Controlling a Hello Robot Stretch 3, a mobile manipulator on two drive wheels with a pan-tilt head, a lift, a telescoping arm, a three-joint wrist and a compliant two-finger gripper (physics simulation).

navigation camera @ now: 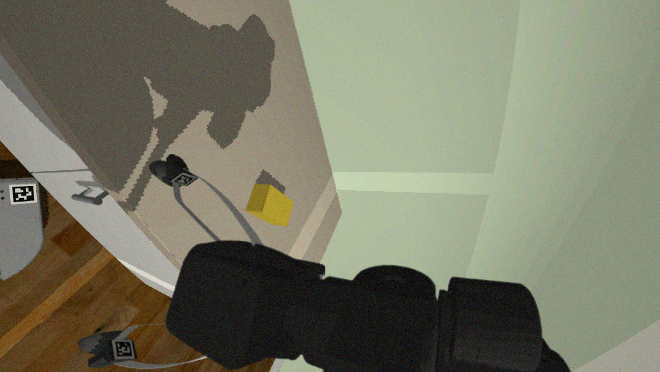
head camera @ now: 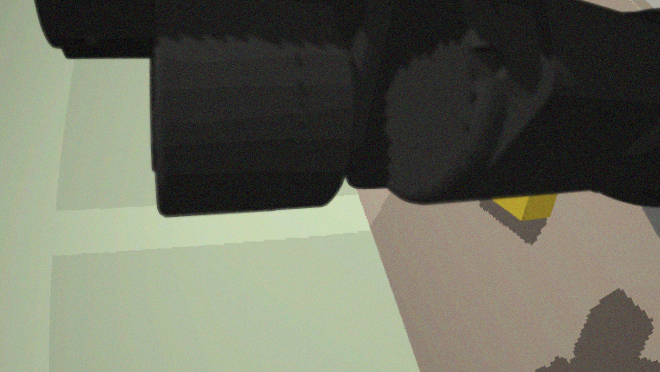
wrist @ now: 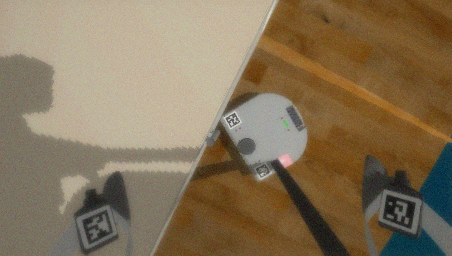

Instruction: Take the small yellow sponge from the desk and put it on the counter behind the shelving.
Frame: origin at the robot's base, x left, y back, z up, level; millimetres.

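Seen in the pictures: gripper, between the fingertips: [navigation camera: 128, 247].
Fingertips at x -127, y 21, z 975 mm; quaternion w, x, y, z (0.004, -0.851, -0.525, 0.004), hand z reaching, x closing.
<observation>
A point is followed by its place in that frame.
The small yellow sponge [head camera: 537, 207] @(x -395, y -19, z 937 mm) [navigation camera: 270, 205] @(x -399, y 13, z 956 mm) is a block on the beige desk [head camera: 450, 275] @(x -595, y -114, z 911 mm) [navigation camera: 297, 150] @(x -583, y -118, z 911 mm) [wrist: 150, 75]. In the head camera view my dark wrist hides most of it. My gripper [navigation camera: 132, 255] @(x -127, y 21, z 975 mm) [wrist: 242, 184] @(x -127, y 21, z 975 mm) is open and empty. In the navigation camera view one finger is over the desk, left of the sponge, and the other is over the wooden floor; both are apart from the sponge. The sponge does not show in the wrist view. I cannot make out the counter behind the shelving in these views.
My grey base [navigation camera: 20, 230] @(x -115, y 115, z 160 mm) [wrist: 275, 125] stands on the wooden floor [navigation camera: 65, 300] @(x -221, y 451, z 1 mm) [wrist: 350, 50] beside the desk edge. A drawer handle [navigation camera: 90, 197] [wrist: 212, 138] sticks out there. A pale green surface [head camera: 200, 300] @(x -805, y -140, z 1242 mm) [navigation camera: 410, 100] @(x -720, y -271, z 1215 mm) lies past the desk. A blue patch [wrist: 441, 172] is at the right.
</observation>
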